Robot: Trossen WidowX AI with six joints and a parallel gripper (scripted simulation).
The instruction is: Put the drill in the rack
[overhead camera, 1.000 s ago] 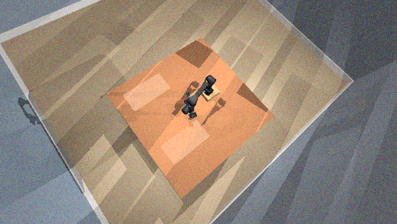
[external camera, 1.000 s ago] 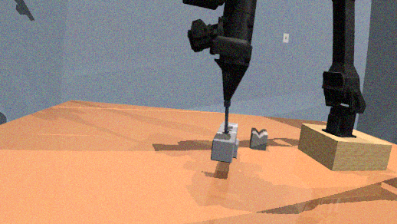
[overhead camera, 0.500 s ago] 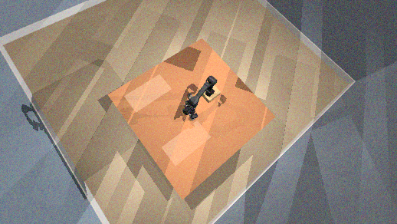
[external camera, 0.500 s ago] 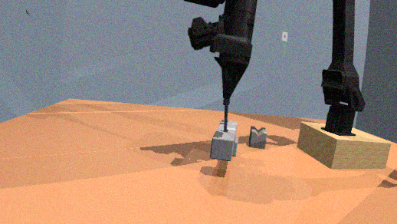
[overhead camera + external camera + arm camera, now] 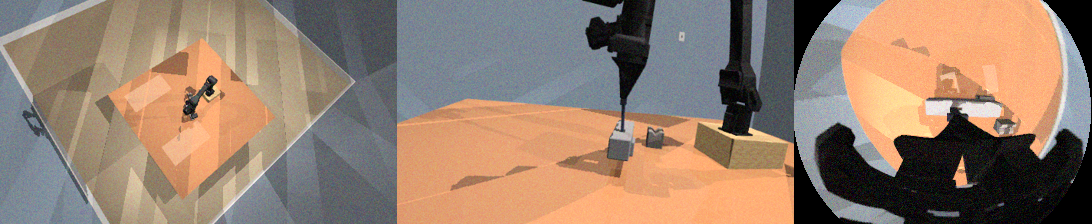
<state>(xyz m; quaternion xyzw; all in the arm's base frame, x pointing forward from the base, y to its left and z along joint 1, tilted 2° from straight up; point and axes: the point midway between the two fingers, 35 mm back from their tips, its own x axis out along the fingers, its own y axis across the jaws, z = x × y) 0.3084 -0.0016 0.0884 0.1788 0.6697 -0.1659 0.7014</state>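
Right now the dark blue key is 3 cm below my gripper tip. Also, from my gripper tip: grey notched rack 17 cm behind, 14 cm to the right, 11 cm below; then tan drill 3 cm behind, 4 cm to the right, 8 cm below.
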